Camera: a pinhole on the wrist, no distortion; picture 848 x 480 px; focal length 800.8 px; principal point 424.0 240.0 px. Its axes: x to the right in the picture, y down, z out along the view. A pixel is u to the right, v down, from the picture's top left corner.
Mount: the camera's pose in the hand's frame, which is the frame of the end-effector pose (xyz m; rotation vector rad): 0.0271 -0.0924 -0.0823 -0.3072 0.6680 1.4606
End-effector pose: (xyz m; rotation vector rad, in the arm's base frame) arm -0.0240 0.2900 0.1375 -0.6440 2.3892 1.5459
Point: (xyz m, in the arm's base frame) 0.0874 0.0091 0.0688
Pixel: behind the camera
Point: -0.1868 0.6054 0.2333
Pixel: 582 423
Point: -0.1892 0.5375 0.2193
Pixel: 612 373
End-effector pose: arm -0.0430 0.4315 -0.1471 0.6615 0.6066 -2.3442
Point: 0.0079 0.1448 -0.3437
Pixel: outside the picture
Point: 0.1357 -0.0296 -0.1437
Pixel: 805 342
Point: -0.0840 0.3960 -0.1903
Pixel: 624 162
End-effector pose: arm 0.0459 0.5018 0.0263 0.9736 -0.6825 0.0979
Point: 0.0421 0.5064 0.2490
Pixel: 721 155
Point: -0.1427 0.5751 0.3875
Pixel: 817 391
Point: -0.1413 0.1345 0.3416
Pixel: 152 313
